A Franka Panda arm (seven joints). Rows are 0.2 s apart.
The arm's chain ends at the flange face. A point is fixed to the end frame.
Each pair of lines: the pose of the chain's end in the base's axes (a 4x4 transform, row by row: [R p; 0 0 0 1], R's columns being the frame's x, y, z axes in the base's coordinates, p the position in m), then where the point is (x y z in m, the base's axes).
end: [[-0.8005, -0.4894, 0.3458, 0.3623], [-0.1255, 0.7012, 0.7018, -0.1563], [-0.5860, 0.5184, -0.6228, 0.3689], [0, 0, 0, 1]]
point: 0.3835 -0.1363 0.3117
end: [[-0.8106, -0.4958, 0.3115, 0.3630], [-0.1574, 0.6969, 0.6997, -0.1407], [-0.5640, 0.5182, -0.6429, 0.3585], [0, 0, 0, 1]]
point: 0.3823 -0.1211 0.3005
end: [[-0.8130, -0.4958, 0.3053, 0.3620], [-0.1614, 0.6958, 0.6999, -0.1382], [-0.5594, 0.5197, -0.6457, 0.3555], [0, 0, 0, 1]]
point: 0.3809 -0.1187 0.2974
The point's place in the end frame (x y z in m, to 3 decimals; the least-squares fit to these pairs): 0.014 -0.026 0.057
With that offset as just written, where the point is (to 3 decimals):
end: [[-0.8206, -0.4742, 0.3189, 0.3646], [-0.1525, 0.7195, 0.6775, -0.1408], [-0.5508, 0.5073, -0.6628, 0.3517], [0, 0, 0, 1]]
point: 0.384 -0.123 0.293
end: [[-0.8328, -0.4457, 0.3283, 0.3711], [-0.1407, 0.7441, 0.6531, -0.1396], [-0.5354, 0.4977, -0.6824, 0.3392], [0, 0, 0, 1]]
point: 0.390 -0.124 0.280
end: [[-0.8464, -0.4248, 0.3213, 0.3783], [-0.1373, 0.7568, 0.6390, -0.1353], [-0.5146, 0.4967, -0.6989, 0.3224], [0, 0, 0, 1]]
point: 0.396 -0.120 0.262
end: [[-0.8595, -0.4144, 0.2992, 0.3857], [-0.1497, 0.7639, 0.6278, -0.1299], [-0.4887, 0.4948, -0.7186, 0.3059], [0, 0, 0, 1]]
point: 0.401 -0.116 0.245
